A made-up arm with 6 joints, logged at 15 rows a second.
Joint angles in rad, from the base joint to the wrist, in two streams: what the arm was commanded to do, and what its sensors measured. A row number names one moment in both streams.
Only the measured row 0 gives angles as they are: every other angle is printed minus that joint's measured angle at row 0.
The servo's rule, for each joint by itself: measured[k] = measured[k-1] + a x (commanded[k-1-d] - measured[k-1]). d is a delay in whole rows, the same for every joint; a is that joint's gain. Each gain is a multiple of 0.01, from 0.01 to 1. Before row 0 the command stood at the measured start. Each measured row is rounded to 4 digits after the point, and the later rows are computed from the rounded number. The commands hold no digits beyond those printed.
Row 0, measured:
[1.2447, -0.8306, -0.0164, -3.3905, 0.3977, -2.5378]
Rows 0 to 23, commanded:
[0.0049, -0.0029, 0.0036, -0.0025, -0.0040, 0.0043]
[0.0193, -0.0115, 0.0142, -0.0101, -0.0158, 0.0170]
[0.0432, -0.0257, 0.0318, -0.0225, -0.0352, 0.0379]
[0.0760, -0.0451, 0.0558, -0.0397, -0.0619, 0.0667]
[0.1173, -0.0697, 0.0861, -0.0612, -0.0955, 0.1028]
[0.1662, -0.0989, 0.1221, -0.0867, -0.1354, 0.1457]
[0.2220, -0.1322, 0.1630, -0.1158, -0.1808, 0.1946]
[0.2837, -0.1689, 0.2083, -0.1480, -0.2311, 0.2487]
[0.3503, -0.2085, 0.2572, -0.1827, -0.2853, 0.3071]
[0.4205, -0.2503, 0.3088, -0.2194, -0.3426, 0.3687]
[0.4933, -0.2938, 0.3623, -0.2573, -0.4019, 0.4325]
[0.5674, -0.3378, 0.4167, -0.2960, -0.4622, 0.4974]
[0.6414, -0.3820, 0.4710, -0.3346, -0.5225, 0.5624]
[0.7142, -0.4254, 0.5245, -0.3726, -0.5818, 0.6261]
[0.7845, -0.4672, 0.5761, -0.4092, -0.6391, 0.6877]
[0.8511, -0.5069, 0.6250, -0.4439, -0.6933, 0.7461]
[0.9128, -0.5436, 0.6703, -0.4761, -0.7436, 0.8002]
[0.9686, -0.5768, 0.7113, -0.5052, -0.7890, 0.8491]
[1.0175, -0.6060, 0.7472, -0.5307, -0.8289, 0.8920]
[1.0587, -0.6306, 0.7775, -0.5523, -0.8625, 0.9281]
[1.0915, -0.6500, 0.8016, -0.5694, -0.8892, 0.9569]
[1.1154, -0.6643, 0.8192, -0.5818, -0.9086, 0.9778]
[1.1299, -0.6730, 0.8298, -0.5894, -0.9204, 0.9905]
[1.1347, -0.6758, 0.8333, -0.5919, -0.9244, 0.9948]
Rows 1 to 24, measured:
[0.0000, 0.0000, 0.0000, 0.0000, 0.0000, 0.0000]
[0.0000, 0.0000, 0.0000, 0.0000, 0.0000, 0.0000]
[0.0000, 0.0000, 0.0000, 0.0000, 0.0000, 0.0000]
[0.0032, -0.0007, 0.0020, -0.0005, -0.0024, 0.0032]
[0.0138, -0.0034, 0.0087, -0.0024, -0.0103, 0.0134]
[0.0332, -0.0090, 0.0214, -0.0064, -0.0250, 0.0315]
[0.0614, -0.0180, 0.0403, -0.0131, -0.0468, 0.0575]
[0.0983, -0.0309, 0.0655, -0.0227, -0.0755, 0.0910]
[0.1431, -0.0479, 0.0966, -0.0355, -0.1108, 0.1315]
[0.1952, -0.0690, 0.1331, -0.0516, -0.1521, 0.1782]
[0.2536, -0.0940, 0.1745, -0.0709, -0.1987, 0.2304]
[0.3174, -0.1226, 0.2200, -0.0933, -0.2498, 0.2872]
[0.3854, -0.1545, 0.2688, -0.1185, -0.3046, 0.3475]
[0.4566, -0.1893, 0.3202, -0.1463, -0.3620, 0.4104]
[0.5297, -0.2264, 0.3733, -0.1762, -0.4211, 0.4748]
[0.6034, -0.2653, 0.4270, -0.2079, -0.4809, 0.5396]
[0.6765, -0.3053, 0.4806, -0.2408, -0.5404, 0.6036]
[0.7478, -0.3458, 0.5331, -0.2745, -0.5986, 0.6658]
[0.8160, -0.3861, 0.5836, -0.3084, -0.6545, 0.7252]
[0.8799, -0.4255, 0.6313, -0.3419, -0.7071, 0.7807]
[0.9384, -0.4633, 0.6753, -0.3746, -0.7554, 0.8313]
[0.9906, -0.4990, 0.7148, -0.4058, -0.7988, 0.8762]
[1.0355, -0.5319, 0.7493, -0.4351, -0.8364, 0.9146]
[1.0725, -0.5614, 0.7781, -0.4620, -0.8676, 0.9459]
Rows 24 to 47, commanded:
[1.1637, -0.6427, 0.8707, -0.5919, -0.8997, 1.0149]
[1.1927, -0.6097, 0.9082, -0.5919, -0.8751, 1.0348]
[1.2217, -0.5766, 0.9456, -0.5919, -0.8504, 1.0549]
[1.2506, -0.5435, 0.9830, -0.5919, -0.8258, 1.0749]
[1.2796, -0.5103, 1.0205, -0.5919, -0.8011, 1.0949]
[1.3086, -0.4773, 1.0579, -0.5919, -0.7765, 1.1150]
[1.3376, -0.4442, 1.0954, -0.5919, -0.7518, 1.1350]
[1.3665, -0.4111, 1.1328, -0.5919, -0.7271, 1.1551]
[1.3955, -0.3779, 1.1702, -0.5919, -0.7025, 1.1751]
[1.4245, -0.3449, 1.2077, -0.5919, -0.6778, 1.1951]
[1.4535, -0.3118, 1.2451, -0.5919, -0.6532, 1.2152]
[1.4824, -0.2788, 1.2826, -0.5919, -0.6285, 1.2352]
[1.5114, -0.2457, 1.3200, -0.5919, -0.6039, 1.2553]
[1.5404, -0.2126, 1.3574, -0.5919, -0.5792, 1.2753]
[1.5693, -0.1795, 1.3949, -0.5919, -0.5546, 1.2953]
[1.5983, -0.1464, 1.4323, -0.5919, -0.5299, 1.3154]
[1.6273, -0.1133, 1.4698, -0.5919, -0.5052, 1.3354]
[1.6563, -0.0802, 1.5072, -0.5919, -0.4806, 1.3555]
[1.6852, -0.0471, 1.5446, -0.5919, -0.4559, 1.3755]
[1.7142, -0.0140, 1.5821, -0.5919, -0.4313, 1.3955]
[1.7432, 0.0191, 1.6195, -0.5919, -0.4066, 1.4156]
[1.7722, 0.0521, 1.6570, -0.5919, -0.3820, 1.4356]
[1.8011, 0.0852, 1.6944, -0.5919, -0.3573, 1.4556]
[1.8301, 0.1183, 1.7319, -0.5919, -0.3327, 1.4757]
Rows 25 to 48, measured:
[1.1008, -0.5871, 0.8007, -0.4860, -0.8918, 0.9695]
[1.1200, -0.6086, 0.8167, -0.5067, -0.9087, 0.9850]
[1.1297, -0.6254, 0.8258, -0.5237, -0.9180, 0.9923]
[1.1521, -0.6297, 0.8505, -0.5373, -0.9072, 1.0090]
[1.1789, -0.6247, 0.8822, -0.5482, -0.8883, 1.0281]
[1.2071, -0.6127, 0.9171, -0.5569, -0.8659, 1.0479]
[1.2358, -0.5954, 0.9533, -0.5639, -0.8422, 1.0679]
[1.2647, -0.5741, 0.9903, -0.5695, -0.8180, 1.0879]
[1.2937, -0.5499, 1.0275, -0.5740, -0.7935, 1.1080]
[1.3227, -0.5235, 1.0648, -0.5776, -0.7689, 1.1280]
[1.3516, -0.4954, 1.1022, -0.5805, -0.7442, 1.1481]
[1.3806, -0.4660, 1.1396, -0.5828, -0.7196, 1.1681]
[1.4096, -0.4357, 1.1771, -0.5846, -0.6949, 1.1881]
[1.4386, -0.4047, 1.2145, -0.5861, -0.6703, 1.2082]
[1.4675, -0.3732, 1.2520, -0.5873, -0.6456, 1.2282]
[1.4965, -0.3413, 1.2894, -0.5882, -0.6210, 1.2483]
[1.5255, -0.3091, 1.3268, -0.5889, -0.5963, 1.2683]
[1.5544, -0.2767, 1.3643, -0.5895, -0.5717, 1.2883]
[1.5834, -0.2441, 1.4017, -0.5900, -0.5470, 1.3084]
[1.6124, -0.2114, 1.4392, -0.5904, -0.5223, 1.3284]
[1.6414, -0.1786, 1.4766, -0.5907, -0.4977, 1.3485]
[1.6703, -0.1457, 1.5140, -0.5909, -0.4730, 1.3685]
[1.6993, -0.1128, 1.5515, -0.5911, -0.4484, 1.3885]
[1.7283, -0.0798, 1.5889, -0.5913, -0.4237, 1.4086]

